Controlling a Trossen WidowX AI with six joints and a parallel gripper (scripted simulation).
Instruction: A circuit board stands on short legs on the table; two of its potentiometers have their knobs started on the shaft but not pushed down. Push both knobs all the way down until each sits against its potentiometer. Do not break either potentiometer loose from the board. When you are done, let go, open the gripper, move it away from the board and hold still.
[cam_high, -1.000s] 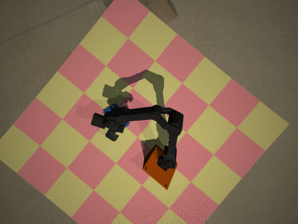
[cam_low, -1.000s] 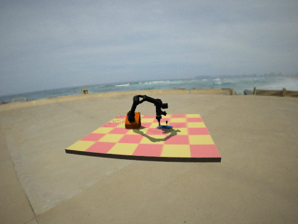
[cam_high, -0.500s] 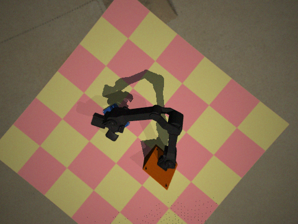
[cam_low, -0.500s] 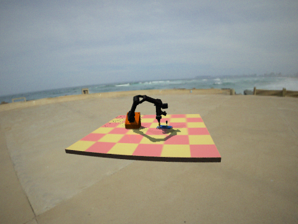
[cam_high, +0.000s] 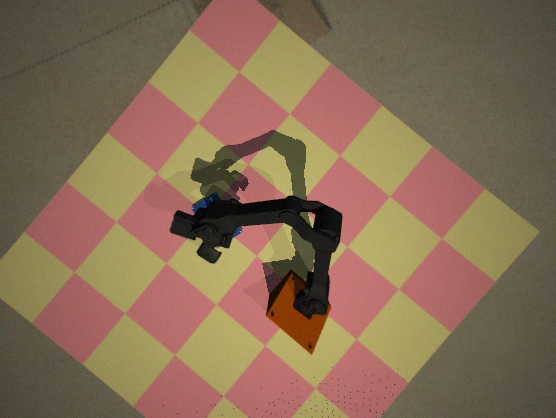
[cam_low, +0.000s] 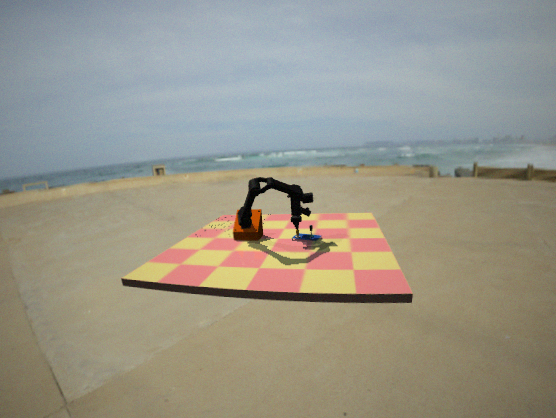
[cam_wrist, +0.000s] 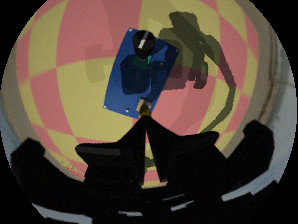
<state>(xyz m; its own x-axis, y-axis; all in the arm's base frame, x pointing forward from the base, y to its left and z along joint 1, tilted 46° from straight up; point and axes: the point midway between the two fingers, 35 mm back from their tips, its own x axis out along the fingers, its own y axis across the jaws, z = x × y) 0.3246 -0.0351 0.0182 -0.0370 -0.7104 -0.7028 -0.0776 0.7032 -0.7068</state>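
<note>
The yellow knob lies 1 cm below my gripper tip. Also, from my gripper tip: dark knob 8 cm ahead, 1 cm to the left, 1 cm above.
</note>
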